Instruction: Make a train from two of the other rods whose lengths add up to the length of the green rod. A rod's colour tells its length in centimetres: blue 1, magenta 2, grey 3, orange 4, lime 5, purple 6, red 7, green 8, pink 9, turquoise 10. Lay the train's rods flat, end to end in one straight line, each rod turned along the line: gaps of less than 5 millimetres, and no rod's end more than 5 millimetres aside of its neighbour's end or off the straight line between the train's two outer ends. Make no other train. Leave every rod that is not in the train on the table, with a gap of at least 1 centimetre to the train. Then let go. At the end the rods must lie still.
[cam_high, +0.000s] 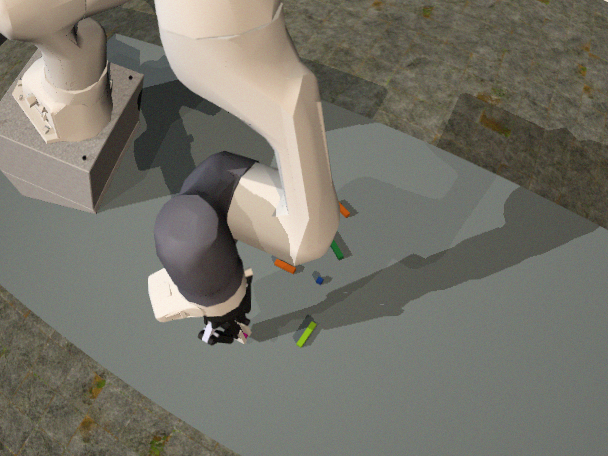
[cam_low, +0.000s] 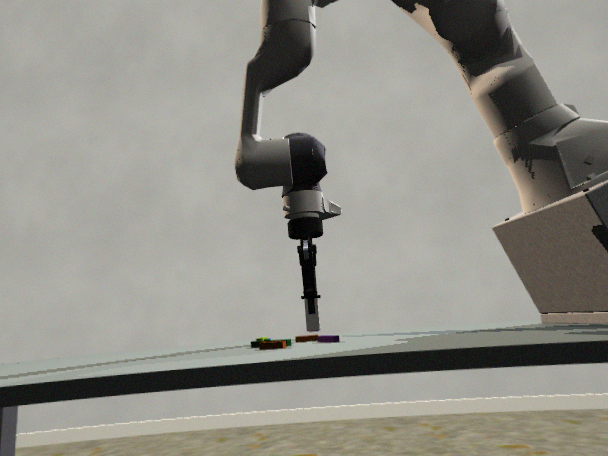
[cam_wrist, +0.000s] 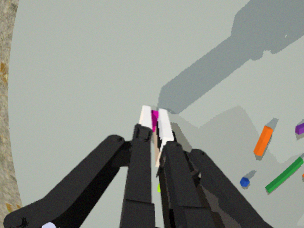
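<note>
Now: the magenta rod 30 mm below my hand. The rest, counted from my hand: lime rod (90 mm ahead, 70 mm to the left, 40 mm below); then purple rod (60 mm behind, 240 mm to the left, 40 mm below); then blue rod (60 mm ahead, 170 mm to the left, 40 mm below).
</note>
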